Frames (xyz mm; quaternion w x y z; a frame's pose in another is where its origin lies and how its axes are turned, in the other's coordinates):
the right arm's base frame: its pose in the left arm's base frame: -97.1 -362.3 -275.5 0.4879 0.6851 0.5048 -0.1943
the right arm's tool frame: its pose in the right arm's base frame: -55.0 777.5 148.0 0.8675 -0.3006 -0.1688 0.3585
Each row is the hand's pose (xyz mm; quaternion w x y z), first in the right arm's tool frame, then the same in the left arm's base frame.
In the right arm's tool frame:
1: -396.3 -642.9 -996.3 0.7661 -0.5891 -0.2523 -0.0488
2: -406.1 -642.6 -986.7 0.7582 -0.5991 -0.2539 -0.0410
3: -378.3 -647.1 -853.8 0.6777 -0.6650 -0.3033 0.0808
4: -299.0 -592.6 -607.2 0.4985 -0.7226 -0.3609 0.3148
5: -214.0 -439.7 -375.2 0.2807 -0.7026 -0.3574 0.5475
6: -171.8 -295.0 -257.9 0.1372 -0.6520 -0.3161 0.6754
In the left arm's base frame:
1: -173.3 97.8 -690.6 0.9963 -0.0029 -0.0648 -0.0569
2: -179.4 86.4 -685.9 0.9960 -0.0141 -0.0724 -0.0504
3: -112.1 -29.7 -665.2 0.9752 -0.0911 -0.2001 0.0234
4: 47.3 -219.8 -572.9 0.8688 -0.2012 -0.4173 0.1746
5: 220.7 -366.8 -391.8 0.6757 -0.2763 -0.5891 0.3466
6: 316.7 -422.0 -236.2 0.5206 -0.3023 -0.6549 0.4568

